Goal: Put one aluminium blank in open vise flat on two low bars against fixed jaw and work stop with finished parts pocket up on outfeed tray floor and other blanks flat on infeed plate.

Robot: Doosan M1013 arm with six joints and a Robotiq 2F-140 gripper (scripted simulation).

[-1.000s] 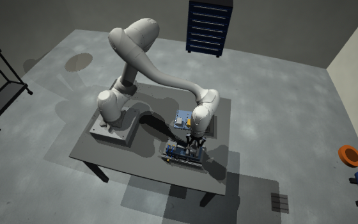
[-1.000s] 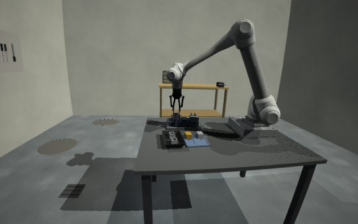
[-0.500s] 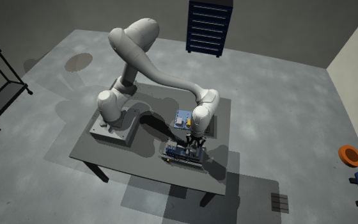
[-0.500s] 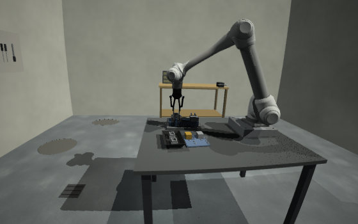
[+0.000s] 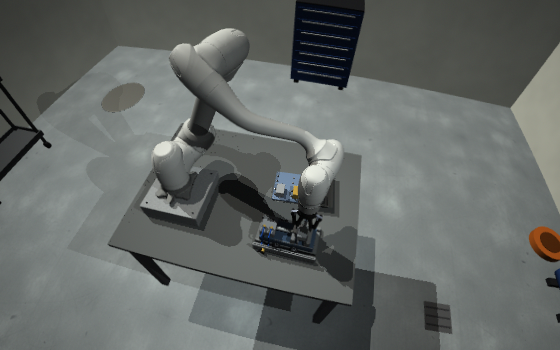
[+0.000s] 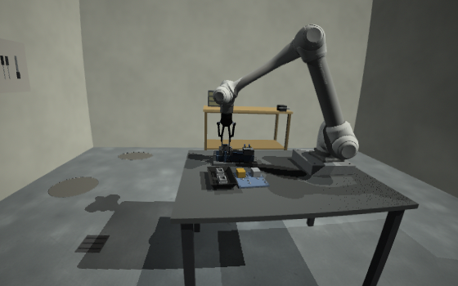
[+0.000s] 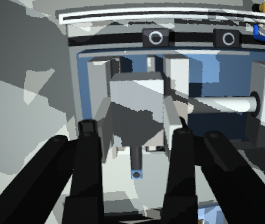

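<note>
Now: hand 4 cm above the aluminium blank. Also, from my hand: brass blank (28 cm to the left, 11 cm below, 3 cm behind); then vise (10 cm below, 6 cm behind, 2 cm to the left); then piston rod (8 cm behind, 6 cm below, 2 cm to the left).
</note>
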